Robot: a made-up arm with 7 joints.
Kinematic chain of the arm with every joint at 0, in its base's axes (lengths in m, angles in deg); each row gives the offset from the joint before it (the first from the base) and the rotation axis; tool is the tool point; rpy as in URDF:
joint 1: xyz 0 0 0.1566 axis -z
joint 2: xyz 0 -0.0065 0.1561 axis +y
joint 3: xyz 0 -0.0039 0.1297 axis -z
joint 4: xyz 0 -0.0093 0.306 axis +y
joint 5: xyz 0 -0.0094 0.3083 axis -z
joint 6: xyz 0 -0.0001 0.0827 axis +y
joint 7: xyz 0 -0.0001 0.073 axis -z
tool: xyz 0 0 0 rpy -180 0 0
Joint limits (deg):
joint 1: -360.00..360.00
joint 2: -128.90..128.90
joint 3: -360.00..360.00
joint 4: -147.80..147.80
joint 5: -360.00..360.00
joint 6: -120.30..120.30
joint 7: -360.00..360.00
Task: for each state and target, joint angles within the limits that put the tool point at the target. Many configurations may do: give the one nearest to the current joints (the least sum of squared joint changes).
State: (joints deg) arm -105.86 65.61 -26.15 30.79 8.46 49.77 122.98
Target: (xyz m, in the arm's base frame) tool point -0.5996 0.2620 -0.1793
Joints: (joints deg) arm -144.46 107.92 -33.02 36.97 7.63 43.45 122.98
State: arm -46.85 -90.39 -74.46 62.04 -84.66 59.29 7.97
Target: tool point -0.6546 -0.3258 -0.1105
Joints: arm -43.09 -120.63 -82.60 29.36 -88.70 47.87 7.97
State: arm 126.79 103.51 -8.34 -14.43 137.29 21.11 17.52
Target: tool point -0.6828 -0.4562 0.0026
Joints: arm 140.20 121.40 -12.11 -19.25 137.09 26.51 17.52
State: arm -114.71 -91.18 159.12 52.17 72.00 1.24 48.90
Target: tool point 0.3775 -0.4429 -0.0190
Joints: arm -113.62 -78.71 157.29 84.25 71.77 2.56 48.90
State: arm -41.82 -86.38 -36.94 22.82 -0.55 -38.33 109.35
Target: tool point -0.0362 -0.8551 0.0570
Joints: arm -85.26 -106.70 -36.34 2.49 -1.88 -27.33 109.35
